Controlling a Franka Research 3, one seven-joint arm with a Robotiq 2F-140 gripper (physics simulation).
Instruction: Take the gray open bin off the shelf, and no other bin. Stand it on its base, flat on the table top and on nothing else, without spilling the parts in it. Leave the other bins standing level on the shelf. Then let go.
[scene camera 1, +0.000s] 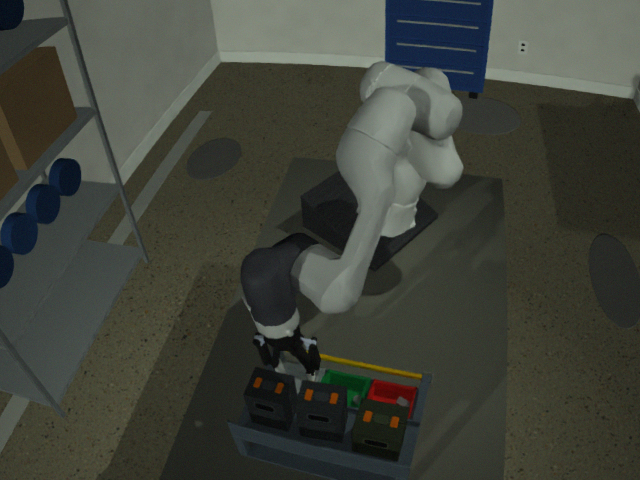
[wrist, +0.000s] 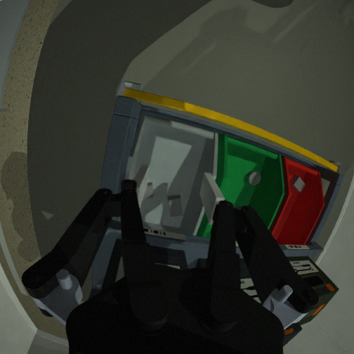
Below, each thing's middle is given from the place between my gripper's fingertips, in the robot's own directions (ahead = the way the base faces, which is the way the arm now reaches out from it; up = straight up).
Labels:
Right now the gray open bin (wrist: 178, 154) is 3 cm below my hand, 2 cm ahead of it and 1 cm to the right of it. The rest, counted from my hand: red bin (scene camera 1: 382, 391) (21 cm to the left, 5 cm ahead, 3 cm below); then green bin (scene camera 1: 356, 385) (10 cm to the left, 3 cm below, 3 cm ahead); then yellow bar (wrist: 138, 95) (12 cm to the left, 7 cm behind, 2 cm below).

